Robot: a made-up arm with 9 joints.
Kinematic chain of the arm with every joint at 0, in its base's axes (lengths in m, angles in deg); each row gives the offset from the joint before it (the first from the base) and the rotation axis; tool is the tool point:
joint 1: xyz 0 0 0.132 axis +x
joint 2: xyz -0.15 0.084 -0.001 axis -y
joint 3: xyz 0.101 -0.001 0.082 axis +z
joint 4: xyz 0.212 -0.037 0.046 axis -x
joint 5: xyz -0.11 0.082 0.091 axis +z
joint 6: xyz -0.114 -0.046 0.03 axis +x
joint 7: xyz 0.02 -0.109 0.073 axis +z
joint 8: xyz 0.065 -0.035 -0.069 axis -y
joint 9: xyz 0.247 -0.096 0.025 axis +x
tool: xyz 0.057 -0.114 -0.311
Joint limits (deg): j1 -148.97..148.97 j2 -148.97..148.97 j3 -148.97..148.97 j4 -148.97..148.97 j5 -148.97..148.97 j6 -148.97..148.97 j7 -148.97..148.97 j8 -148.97..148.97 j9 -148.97..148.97
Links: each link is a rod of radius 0.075 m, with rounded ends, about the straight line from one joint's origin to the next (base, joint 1, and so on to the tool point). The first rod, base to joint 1, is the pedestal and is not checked.
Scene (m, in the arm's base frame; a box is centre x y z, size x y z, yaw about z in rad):
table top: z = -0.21
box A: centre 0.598 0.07 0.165 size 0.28 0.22 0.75 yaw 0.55
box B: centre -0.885 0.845 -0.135 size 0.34 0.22 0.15 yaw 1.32
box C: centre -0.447 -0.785 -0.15 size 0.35 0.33 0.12 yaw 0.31
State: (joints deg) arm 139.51 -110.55 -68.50 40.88 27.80 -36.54 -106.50 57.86 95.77
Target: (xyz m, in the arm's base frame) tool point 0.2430 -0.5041 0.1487
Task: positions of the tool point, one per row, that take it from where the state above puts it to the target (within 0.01 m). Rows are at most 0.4 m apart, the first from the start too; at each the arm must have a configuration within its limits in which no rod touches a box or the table.
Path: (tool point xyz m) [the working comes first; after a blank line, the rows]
Joints at the target: 118.90 -76.10 -91.57 11.33 1.10 -12.56 -129.35 39.09 67.83
Straight joint move there: touches box A.

1: 0.0943 0.3889 0.7456
2: -0.1796 0.2675 0.8323
3: -0.4194 0.0605 0.7763
4: -0.5419 -0.1713 0.5849
5: -0.5311 -0.3315 0.3093
6: -0.5322 -0.1689 0.6031
7: -0.3258 0.0444 0.8091
8: 0.0448 0.1160 0.8216
9: 0.3509 -0.0299 0.6287
10: 0.3948 -0.2867 0.3622
11: 0.3875 -0.3516 0.2791
12: 0.3364 -0.4292 0.2058
13: 0.2430 -0.5041 0.1487

